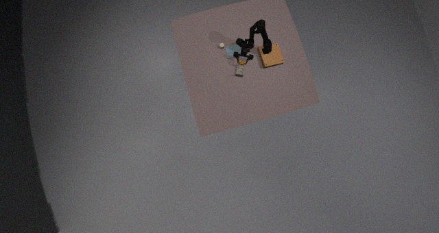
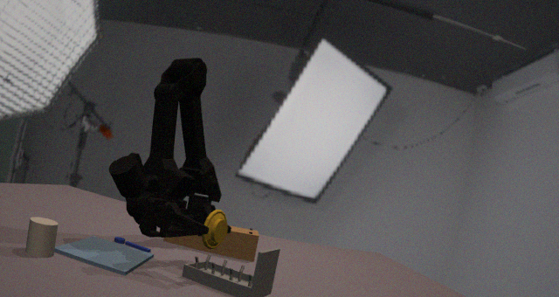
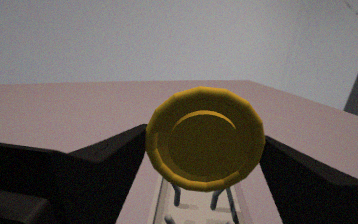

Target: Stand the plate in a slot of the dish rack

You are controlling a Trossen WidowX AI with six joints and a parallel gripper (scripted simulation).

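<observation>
My gripper tip is now 7 cm above the grey dish rack, 3 cm to the right of it and 2 cm short of it. Round my gripper tip: plate (1 cm to the right); then beige cylinder (25 cm to the right, 13 cm ahead, 6 cm below); then blue utensil (19 cm to the right, 9 cm below, 8 cm behind).
</observation>
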